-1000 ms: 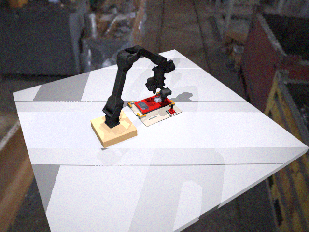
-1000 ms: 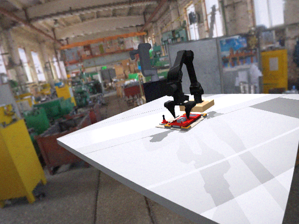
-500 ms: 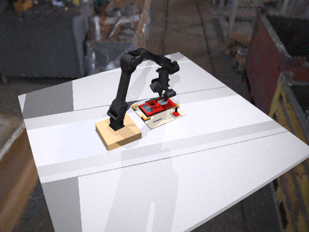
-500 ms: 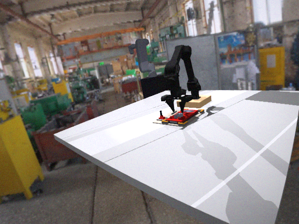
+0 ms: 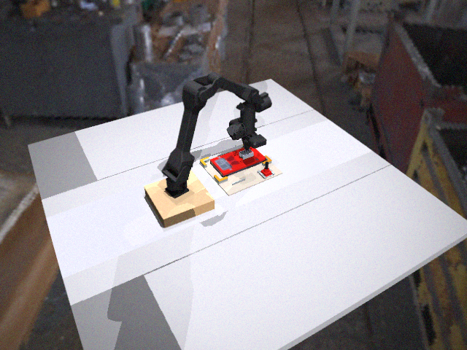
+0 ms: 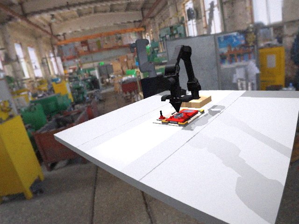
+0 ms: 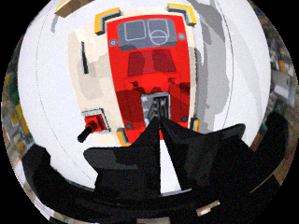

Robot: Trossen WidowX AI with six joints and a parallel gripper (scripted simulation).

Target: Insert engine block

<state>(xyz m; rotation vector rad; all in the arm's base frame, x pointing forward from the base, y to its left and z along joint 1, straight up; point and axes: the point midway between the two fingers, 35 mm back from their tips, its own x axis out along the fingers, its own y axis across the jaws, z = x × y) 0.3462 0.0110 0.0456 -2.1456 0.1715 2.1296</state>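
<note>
Right now the grey engine block is 3 cm below my gripper tip and 1 cm to the left of it. Round my gripper tip: black upright peg (12 cm to the right, 2 cm below).
</note>
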